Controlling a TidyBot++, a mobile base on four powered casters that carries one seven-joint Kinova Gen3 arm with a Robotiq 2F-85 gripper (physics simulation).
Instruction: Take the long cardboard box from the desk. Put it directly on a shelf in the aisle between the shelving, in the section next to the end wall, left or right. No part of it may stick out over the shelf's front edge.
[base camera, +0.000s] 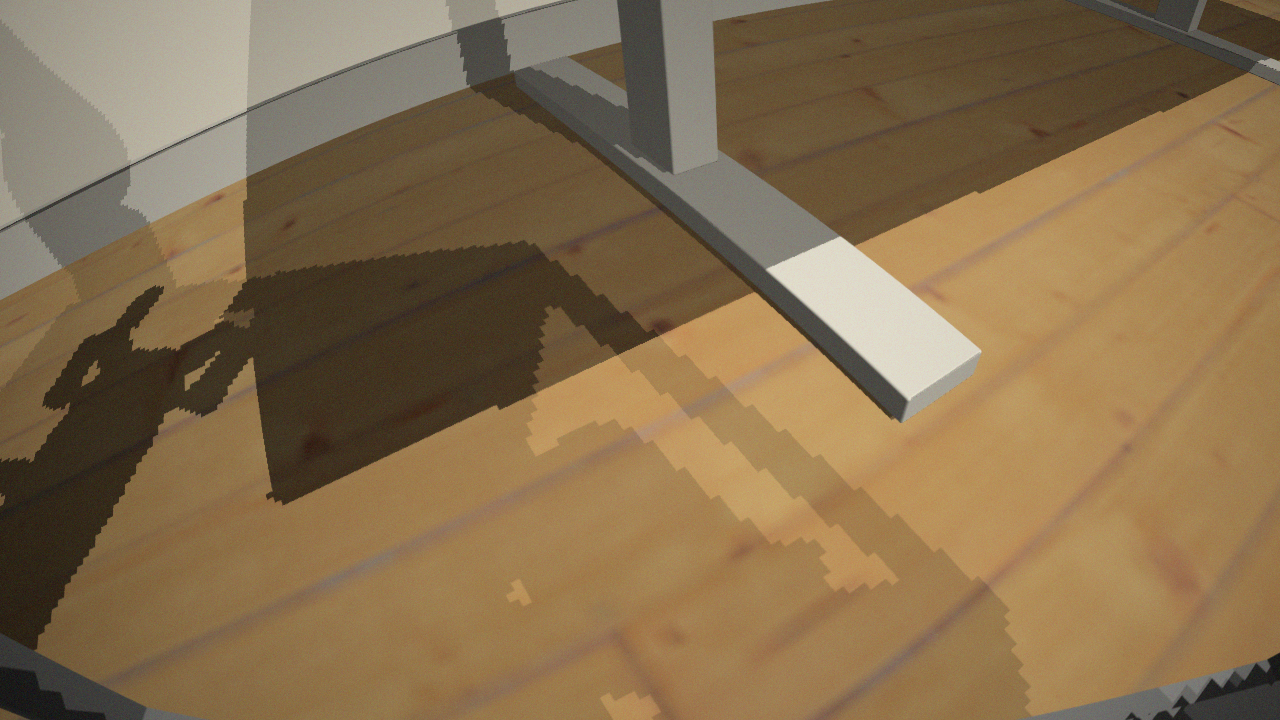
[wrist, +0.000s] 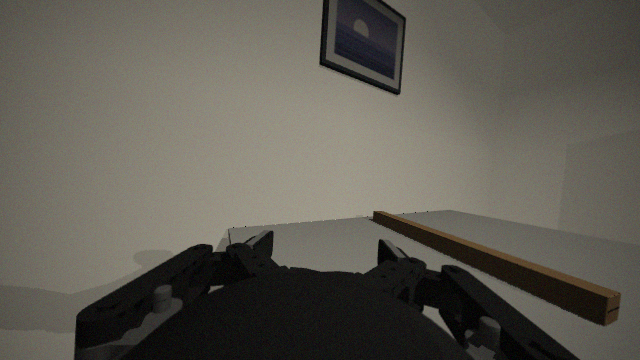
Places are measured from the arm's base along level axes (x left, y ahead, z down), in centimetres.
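Where they show: gripper, fingertip midpoint: (wrist: 324, 246).
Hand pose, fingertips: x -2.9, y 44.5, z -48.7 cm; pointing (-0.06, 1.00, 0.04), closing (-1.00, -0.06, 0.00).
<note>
After its pixels a point has its place.
The long cardboard box (wrist: 492, 262) @[y 73.7, x -45.1, z -35.5 cm] is a thin brown bar lying on the grey-white desk (wrist: 560, 247) @[y 97.4, x -92.9, z -32.3 cm] in the wrist view. It runs from the desk's far edge towards the near right. My gripper (wrist: 324, 246) @[y 44.5, x -2.9, z -48.7 cm] is open, with its fingers wide apart and no object between them. The box lies to the right of the fingers, apart from them. The desk's near edge is hidden behind the gripper. The shelving and its aisle do not show in either view.
In the base camera view, a grey desk leg (base camera: 693, 89) @[y 66.2, x -2.4, z 28.9 cm] stands on a long foot (base camera: 760, 210) with a white end, close ahead. Part of a second foot (base camera: 1154, 26) @[y 130.9, x -104.1, z 38.2 cm] shows at the top right. A framed picture (wrist: 367, 42) @[y 128.4, x -22.1, z -123.8 cm] hangs on the wall (wrist: 175, 125) @[y 91.2, x 47.2, z -67.3 cm] behind the desk.
</note>
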